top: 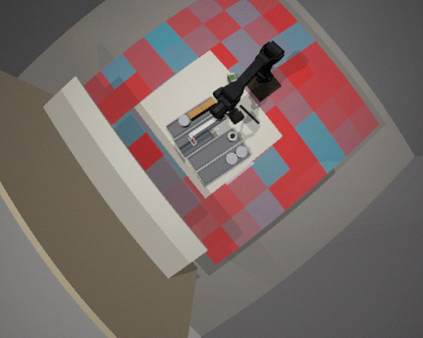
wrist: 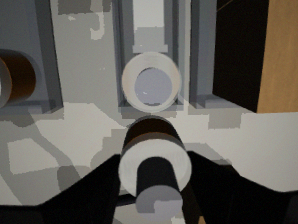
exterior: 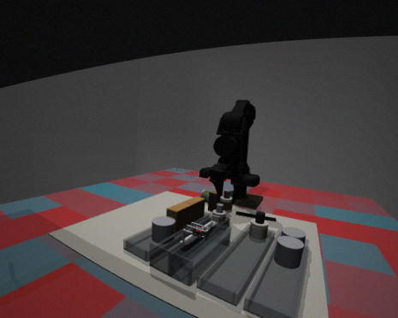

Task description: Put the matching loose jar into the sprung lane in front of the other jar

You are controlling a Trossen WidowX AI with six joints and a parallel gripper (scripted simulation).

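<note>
Now: the black bar 10 cm behind my gripper tip, 7 cm to the left of it and 6 cm below it. The rest, counted from my gripper tip: red mark (23 cm ahead, 5 cm to the left); sprung lane (20 cm ahead, 5 cm below, 4 cm to the left).
</note>
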